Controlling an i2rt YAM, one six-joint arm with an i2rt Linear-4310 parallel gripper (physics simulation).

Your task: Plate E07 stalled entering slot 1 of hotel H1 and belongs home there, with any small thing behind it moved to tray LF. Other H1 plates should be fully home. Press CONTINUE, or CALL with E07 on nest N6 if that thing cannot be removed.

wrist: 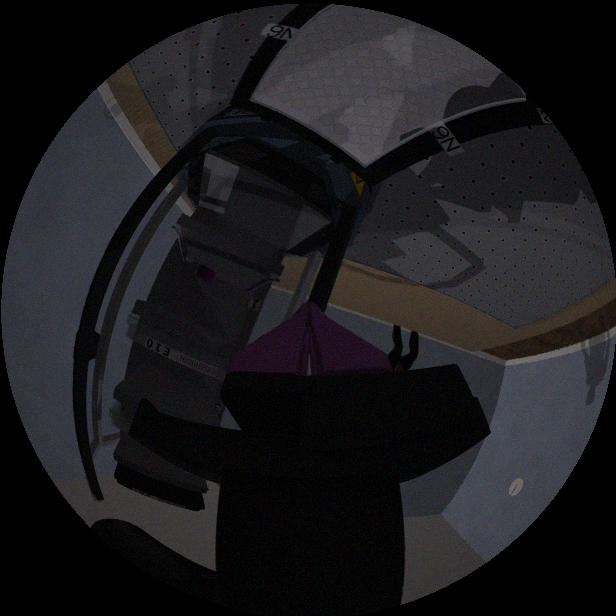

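Note:
The view is dark and tilted. My gripper (309,344) has purple fingertips that meet in a point with only a thin slit between them; nothing shows between them. It sits just right of a dark plate hotel (201,321) holding several stacked plates. One plate carries the label E10 (158,346). I cannot read an E07 label. A small purple spot (205,274) shows inside the rack above E10. Nest N6 (373,86) is a pale grey pad in a black frame at the top, with nothing on it.
A perforated grey board (517,247) with a tan edge (413,304) lies around the nest. A yellow triangle mark (357,185) sits at the nest's corner. A small black forked object (403,344) stands right of my fingertips. Curved black hotel rails (97,321) run on the left.

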